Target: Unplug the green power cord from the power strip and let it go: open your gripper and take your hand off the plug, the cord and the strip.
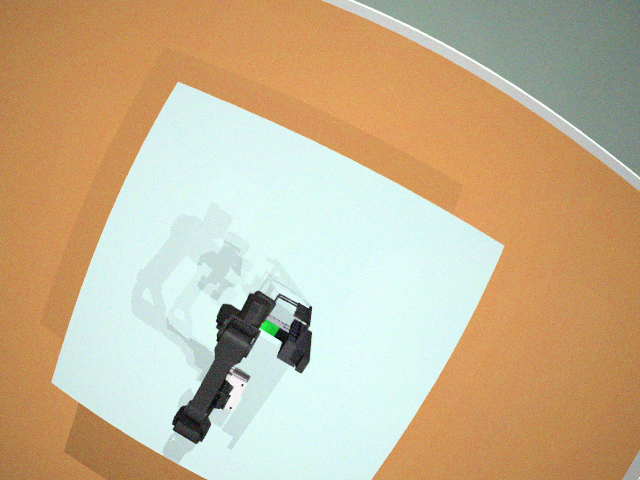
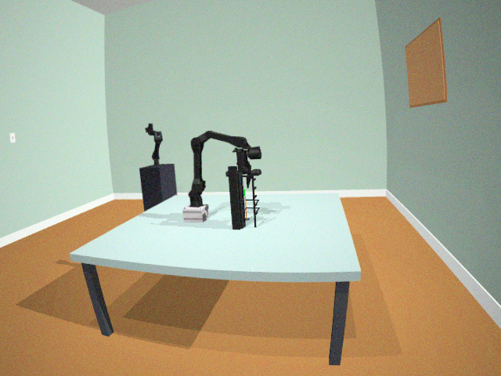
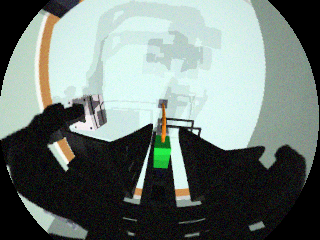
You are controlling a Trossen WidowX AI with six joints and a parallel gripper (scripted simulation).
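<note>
Now: the green plug 70 mm to the right of my gripper tip, 10 mm below it and 10 mm ahead of it.
</note>
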